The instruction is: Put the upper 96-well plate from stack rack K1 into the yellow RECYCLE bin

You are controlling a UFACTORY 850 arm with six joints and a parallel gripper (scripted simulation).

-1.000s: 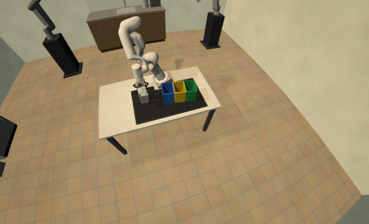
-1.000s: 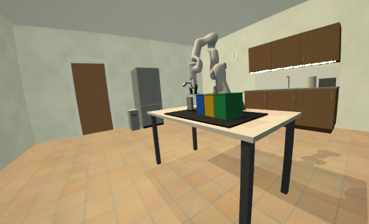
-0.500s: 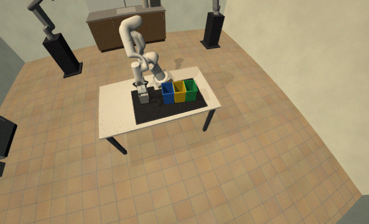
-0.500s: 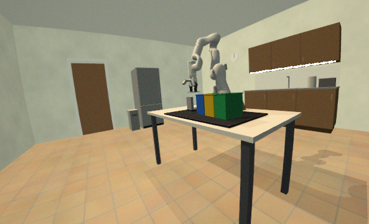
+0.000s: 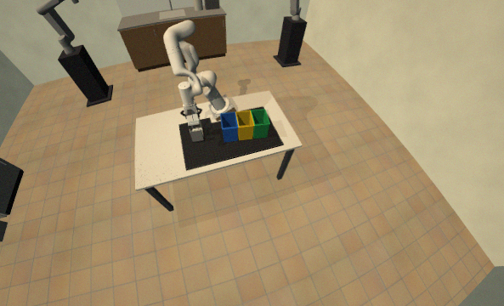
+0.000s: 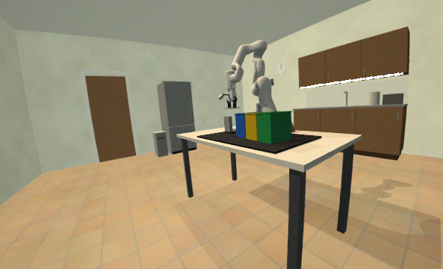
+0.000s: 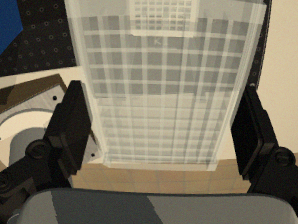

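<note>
My hand is 10 cm short of the yellow bin, 40 cm to the right of it and 15 cm above it. Also, from my hand: green bin (12 cm ahead, 53 cm to the left, 15 cm below); then 96-well plate (1 cm below); then blue bin (7 cm ahead, 27 cm to the left, 15 cm below).
</note>
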